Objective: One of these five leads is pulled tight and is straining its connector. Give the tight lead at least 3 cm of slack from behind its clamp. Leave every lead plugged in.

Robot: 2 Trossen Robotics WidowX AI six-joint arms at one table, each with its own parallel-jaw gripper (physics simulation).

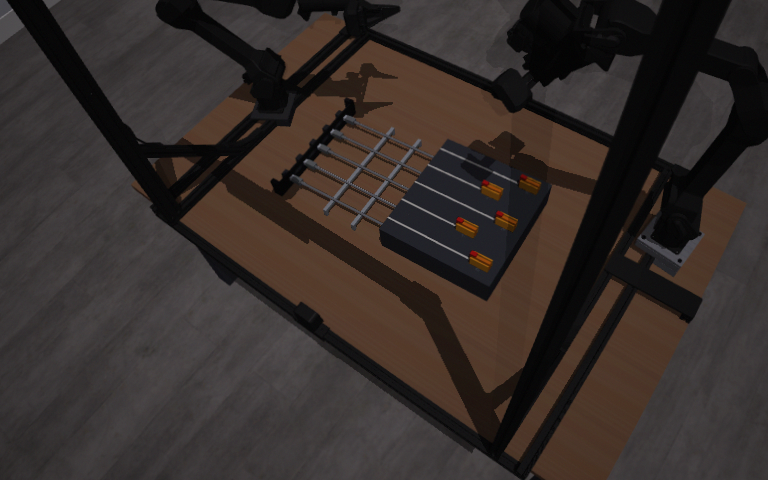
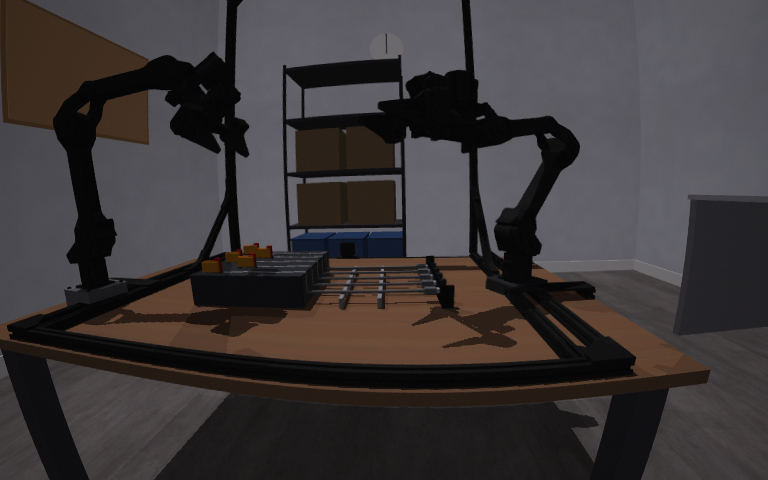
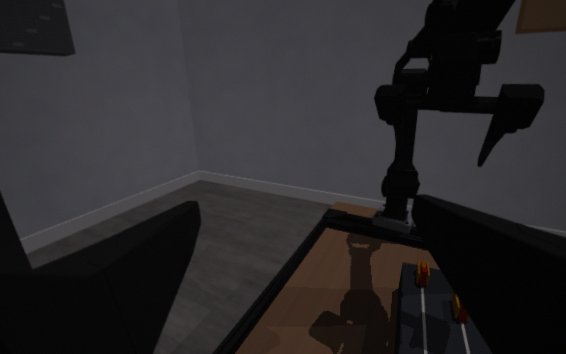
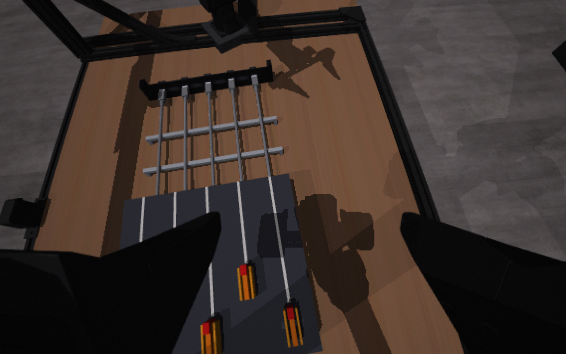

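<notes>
Five thin leads run side by side from a black connector strip over two grey crossbars onto a dark block. Each ends at an orange clamp with a red tab; the clamps stand staggered, one near the block's far corner, another closer to the strip. All leads look plugged in and straight; I cannot tell which is tight. My right gripper is open above the block. My left gripper is open, high up and away from the leads.
The crossbars lie between the strip and block. A black frame borders the wooden table, with a dark upright post in front of the right arm. A shelf rack stands behind.
</notes>
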